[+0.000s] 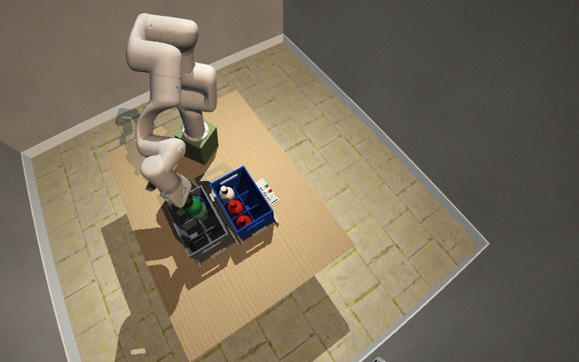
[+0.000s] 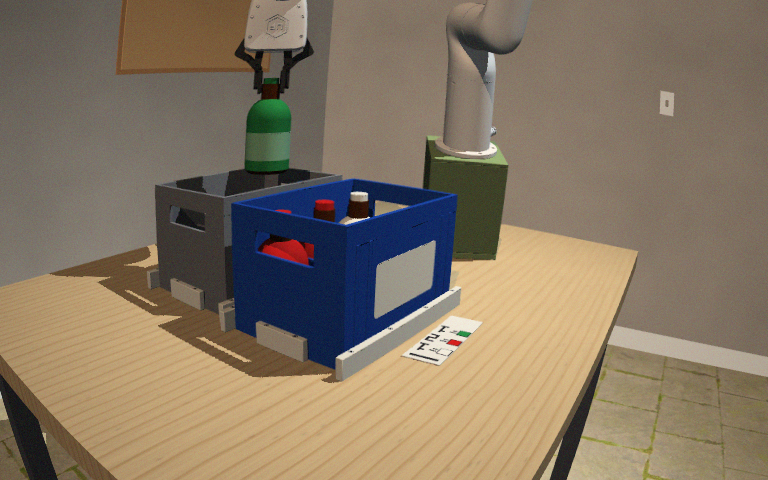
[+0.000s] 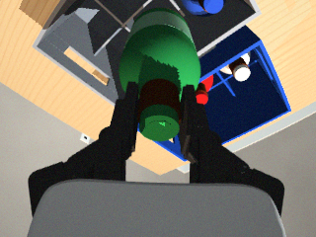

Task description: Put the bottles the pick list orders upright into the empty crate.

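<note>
Right now the green-label bottle is 7 cm below my hand. Also, from my hand: red bottle (1 cm ahead, 15 cm to the left, 25 cm below); grey crate (2 cm ahead, 2 cm to the right, 25 cm below); blue-label bottle (8 cm behind, 1 cm to the left, 25 cm below).
</note>
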